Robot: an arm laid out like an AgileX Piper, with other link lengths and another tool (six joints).
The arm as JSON. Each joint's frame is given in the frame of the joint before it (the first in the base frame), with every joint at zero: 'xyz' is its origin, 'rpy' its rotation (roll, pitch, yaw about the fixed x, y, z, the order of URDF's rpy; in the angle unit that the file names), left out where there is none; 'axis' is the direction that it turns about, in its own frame. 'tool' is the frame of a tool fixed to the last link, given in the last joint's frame.
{
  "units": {
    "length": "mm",
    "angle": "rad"
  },
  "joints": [
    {
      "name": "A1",
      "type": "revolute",
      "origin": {
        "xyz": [
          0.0,
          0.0,
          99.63
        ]
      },
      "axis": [
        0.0,
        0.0,
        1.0
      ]
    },
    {
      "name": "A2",
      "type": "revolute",
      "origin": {
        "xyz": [
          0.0,
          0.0,
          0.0
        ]
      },
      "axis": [
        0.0,
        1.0,
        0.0
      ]
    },
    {
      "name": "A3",
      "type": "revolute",
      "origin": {
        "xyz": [
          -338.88,
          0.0,
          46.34
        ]
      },
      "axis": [
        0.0,
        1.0,
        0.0
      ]
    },
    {
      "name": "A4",
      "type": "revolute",
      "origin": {
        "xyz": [
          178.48,
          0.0,
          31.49
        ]
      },
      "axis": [
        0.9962,
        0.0,
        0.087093
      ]
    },
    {
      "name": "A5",
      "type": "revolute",
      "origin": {
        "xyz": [
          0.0,
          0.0,
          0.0
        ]
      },
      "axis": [
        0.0,
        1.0,
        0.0
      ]
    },
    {
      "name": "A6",
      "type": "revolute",
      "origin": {
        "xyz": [
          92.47,
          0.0,
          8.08
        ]
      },
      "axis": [
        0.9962,
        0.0,
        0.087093
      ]
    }
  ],
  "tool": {
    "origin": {
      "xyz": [
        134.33,
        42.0,
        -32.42
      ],
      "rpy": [
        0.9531,
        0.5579,
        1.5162
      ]
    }
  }
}
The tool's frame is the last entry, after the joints.
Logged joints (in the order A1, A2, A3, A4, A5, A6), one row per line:
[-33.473, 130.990, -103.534, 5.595, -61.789, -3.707]
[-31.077, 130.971, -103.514, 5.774, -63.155, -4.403]
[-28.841, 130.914, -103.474, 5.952, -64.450, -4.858]
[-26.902, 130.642, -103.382, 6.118, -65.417, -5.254]
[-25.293, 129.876, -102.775, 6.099, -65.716, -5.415]
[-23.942, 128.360, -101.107, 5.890, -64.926, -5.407]
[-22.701, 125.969, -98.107, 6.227, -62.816, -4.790]
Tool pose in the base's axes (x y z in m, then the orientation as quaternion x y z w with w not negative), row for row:
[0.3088, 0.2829, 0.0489, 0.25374, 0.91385, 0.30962, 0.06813]
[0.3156, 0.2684, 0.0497, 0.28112, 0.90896, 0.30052, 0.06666]
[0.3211, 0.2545, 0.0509, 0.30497, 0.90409, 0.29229, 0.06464]
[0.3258, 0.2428, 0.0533, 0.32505, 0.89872, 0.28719, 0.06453]
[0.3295, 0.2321, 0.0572, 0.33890, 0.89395, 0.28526, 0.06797]
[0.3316, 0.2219, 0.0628, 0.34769, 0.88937, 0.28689, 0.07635]
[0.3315, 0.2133, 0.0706, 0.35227, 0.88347, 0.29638, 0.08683]
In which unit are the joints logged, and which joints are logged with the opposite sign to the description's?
The joints are logged in degrees. Opposite sign: A1, A5, A6.
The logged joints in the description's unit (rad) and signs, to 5 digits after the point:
[0.58421, 2.28621, -1.80701, 0.09765, 1.07842, 0.06470]
[0.54240, 2.28588, -1.80666, 0.10078, 1.10226, 0.07685]
[0.50337, 2.28488, -1.80596, 0.10388, 1.12486, 0.08479]
[0.46953, 2.28013, -1.80436, 0.10678, 1.14174, 0.09170]
[0.44145, 2.26676, -1.79376, 0.10645, 1.14696, 0.09451]
[0.41787, 2.24030, -1.76465, 0.10280, 1.13317, 0.09437]
[0.39621, 2.19857, -1.71229, 0.10868, 1.09635, 0.08360]

